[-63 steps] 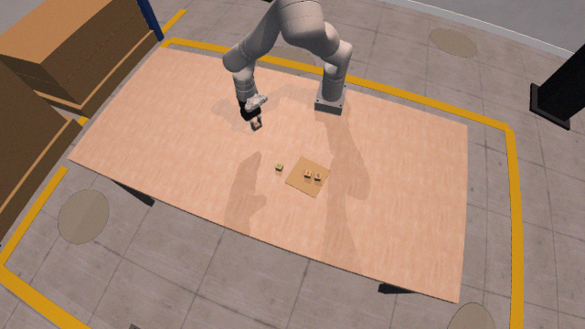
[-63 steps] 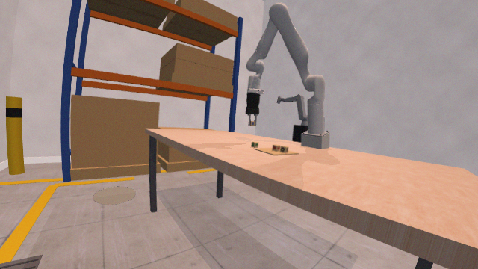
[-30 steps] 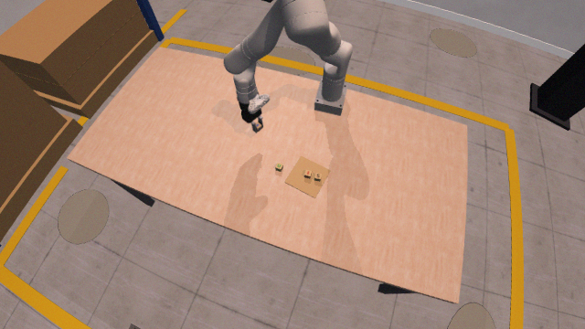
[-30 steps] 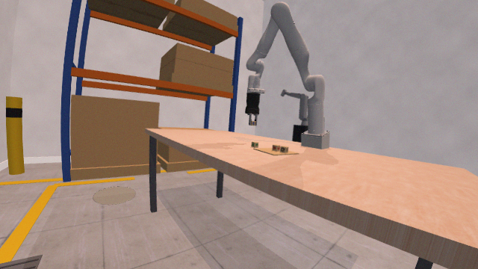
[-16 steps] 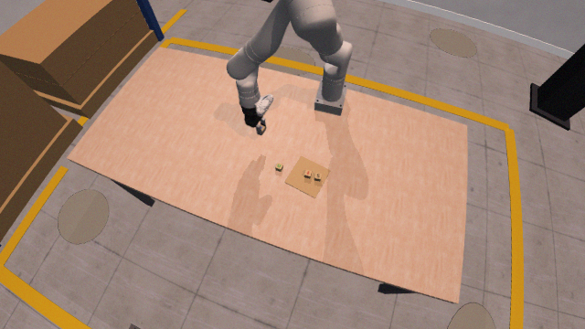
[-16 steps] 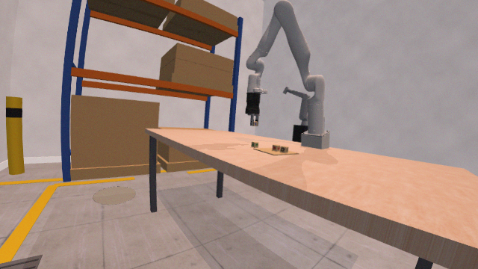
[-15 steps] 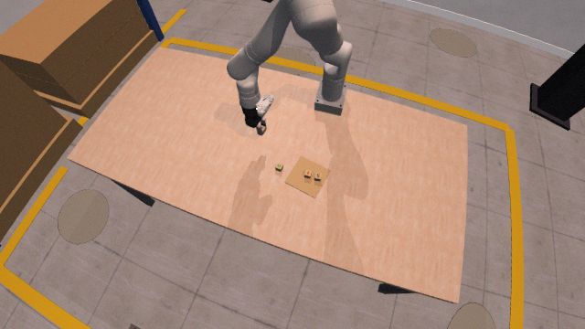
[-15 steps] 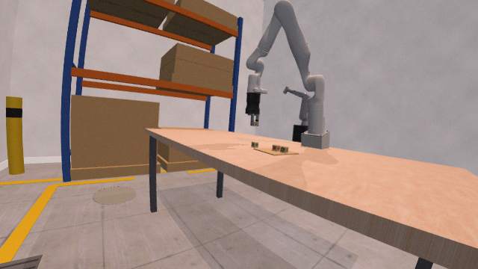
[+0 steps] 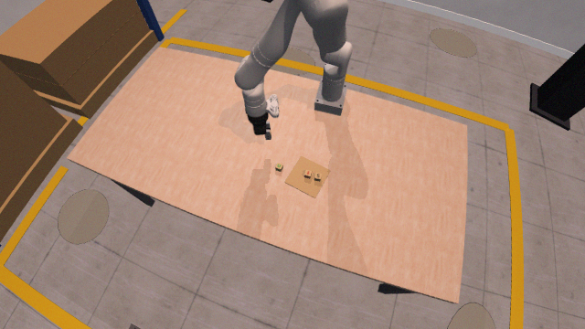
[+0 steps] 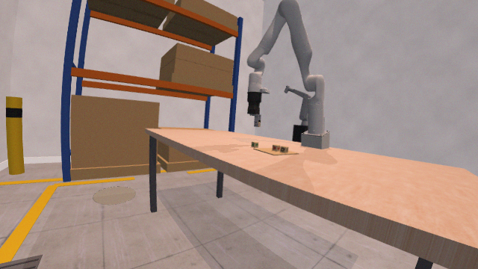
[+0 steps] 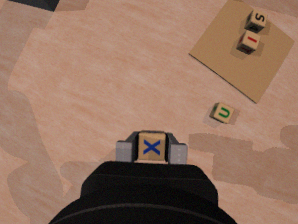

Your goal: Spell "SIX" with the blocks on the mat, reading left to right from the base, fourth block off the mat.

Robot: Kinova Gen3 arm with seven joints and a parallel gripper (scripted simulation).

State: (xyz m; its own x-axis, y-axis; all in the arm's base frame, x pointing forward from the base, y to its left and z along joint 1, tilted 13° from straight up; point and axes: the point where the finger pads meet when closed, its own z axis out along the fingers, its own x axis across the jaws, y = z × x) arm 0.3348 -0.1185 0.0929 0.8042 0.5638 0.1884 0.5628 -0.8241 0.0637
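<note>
My hand is 210 mm to the right of the block, 100 mm above it and 30 mm short of it. Round my hand: tan mat (210 mm to the left, 110 mm below, 30 mm ahead).
</note>
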